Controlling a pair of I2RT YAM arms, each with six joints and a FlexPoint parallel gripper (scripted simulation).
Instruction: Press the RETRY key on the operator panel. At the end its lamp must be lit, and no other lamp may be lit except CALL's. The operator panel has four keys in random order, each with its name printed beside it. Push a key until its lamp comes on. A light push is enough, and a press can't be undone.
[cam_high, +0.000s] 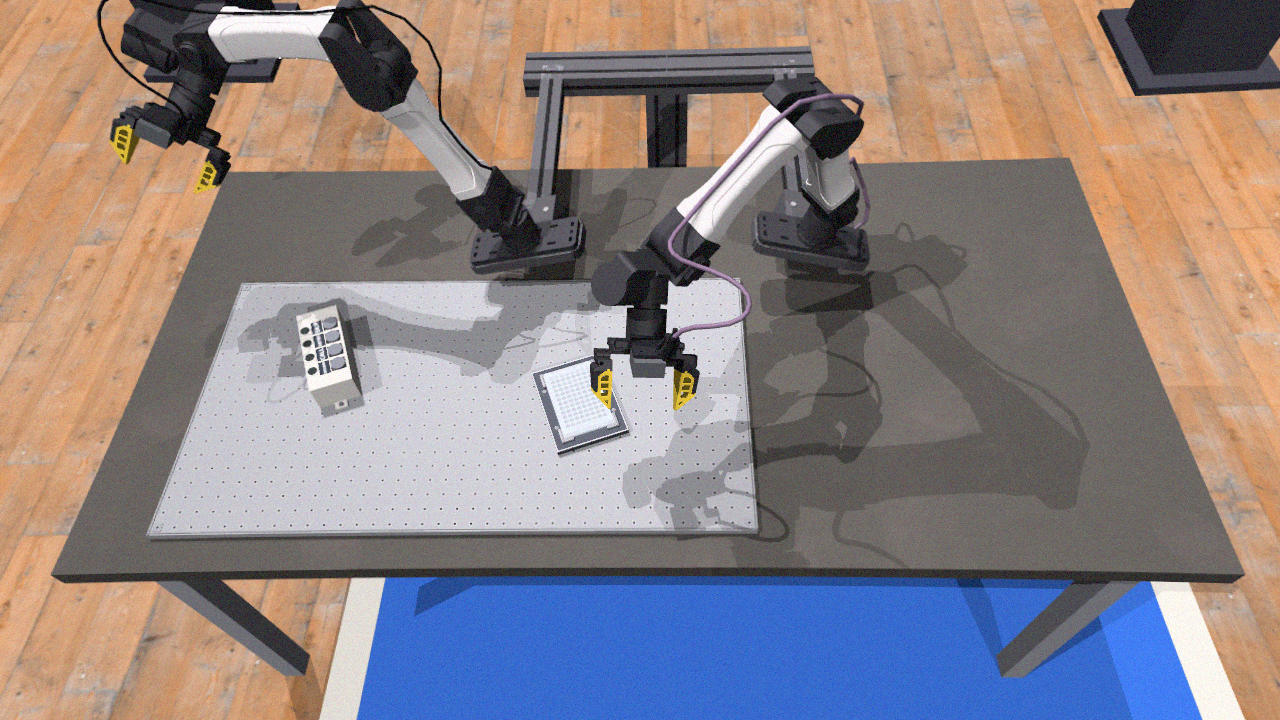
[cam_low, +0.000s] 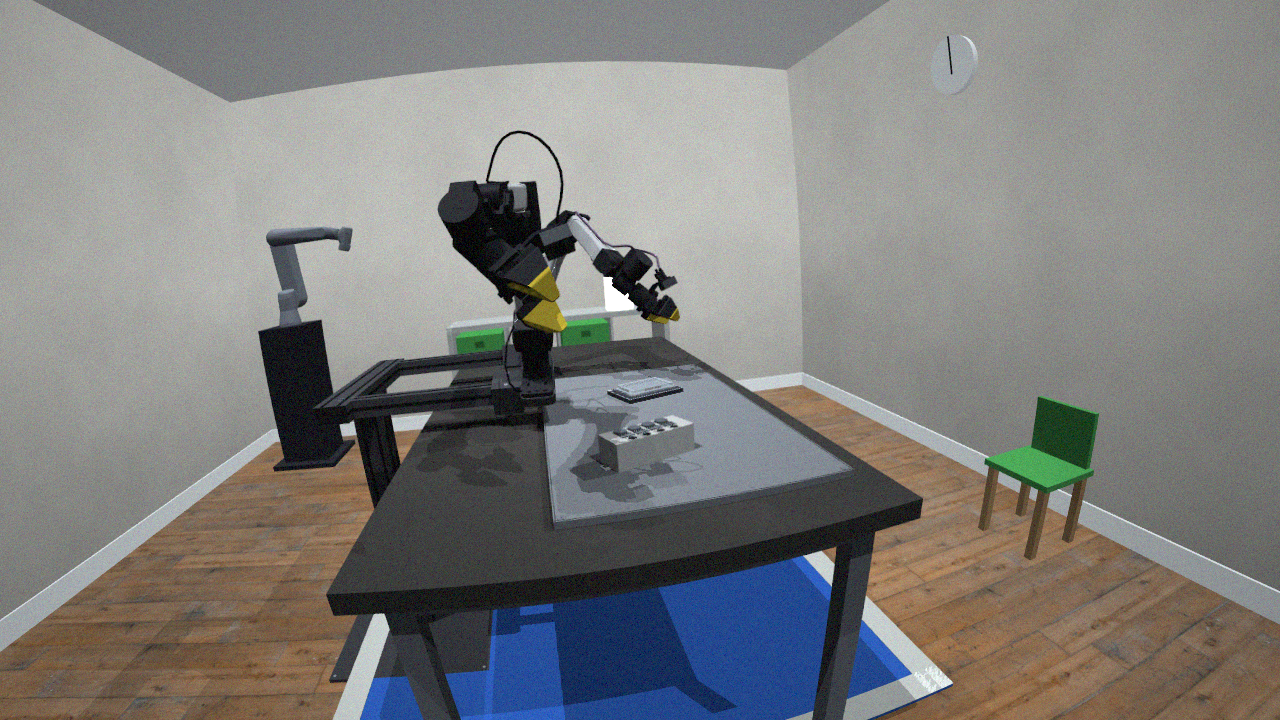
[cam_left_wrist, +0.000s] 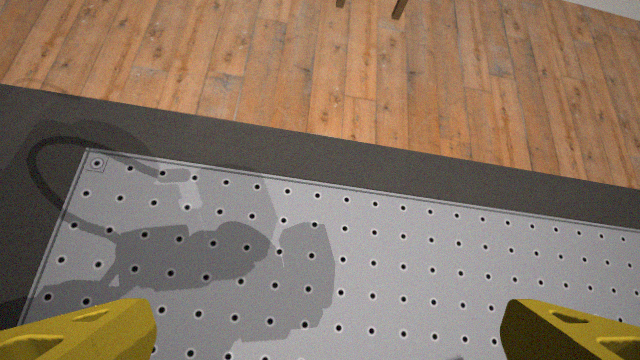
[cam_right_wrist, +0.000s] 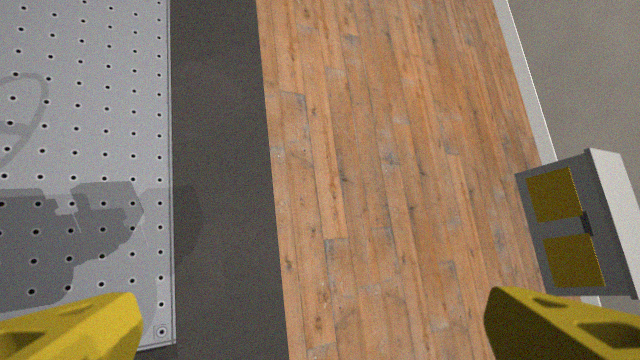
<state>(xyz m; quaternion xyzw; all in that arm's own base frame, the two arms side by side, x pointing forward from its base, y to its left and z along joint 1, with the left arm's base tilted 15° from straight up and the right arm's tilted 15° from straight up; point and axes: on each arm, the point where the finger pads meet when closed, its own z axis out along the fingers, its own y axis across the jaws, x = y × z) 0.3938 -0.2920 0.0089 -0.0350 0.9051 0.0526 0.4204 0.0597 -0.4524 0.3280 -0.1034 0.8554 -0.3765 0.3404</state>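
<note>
My right hand is 26 cm above the operator panel, 21 cm to the right of it and 14 cm short of it. From my right hand the other things lie so: white gridded tray (62 cm to the left, 28 cm below, 24 cm ahead).
</note>
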